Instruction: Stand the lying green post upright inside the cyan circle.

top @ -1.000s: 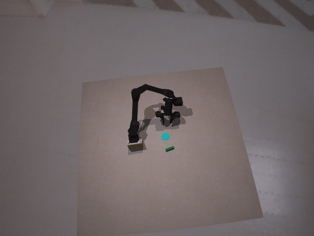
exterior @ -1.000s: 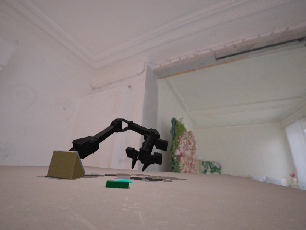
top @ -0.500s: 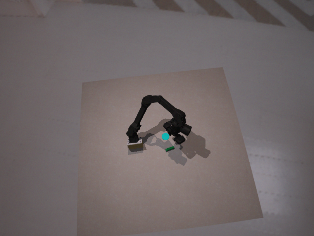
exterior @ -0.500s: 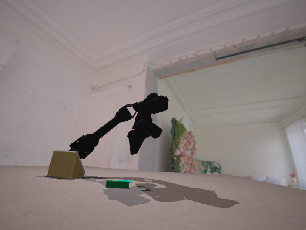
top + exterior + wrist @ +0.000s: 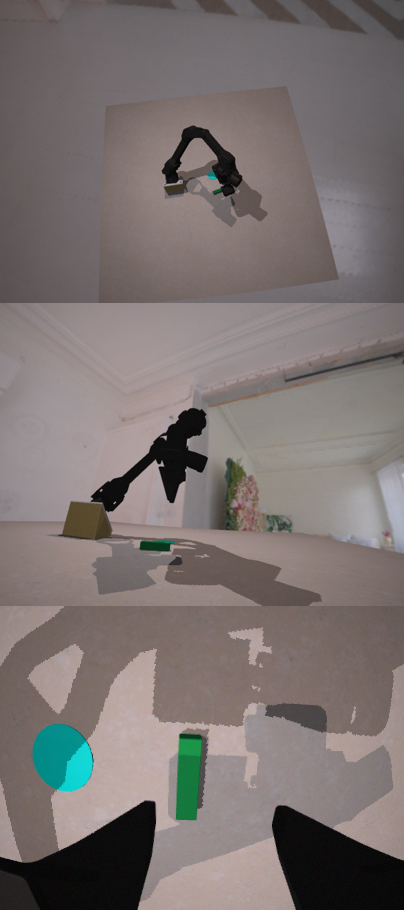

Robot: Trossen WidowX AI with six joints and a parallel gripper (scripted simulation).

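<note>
My gripper tip is 3 cm past the green post and 10 cm above it. Also, from my gripper tip: cyan circle 5 cm behind, 10 cm to the left, 11 cm below.
</note>
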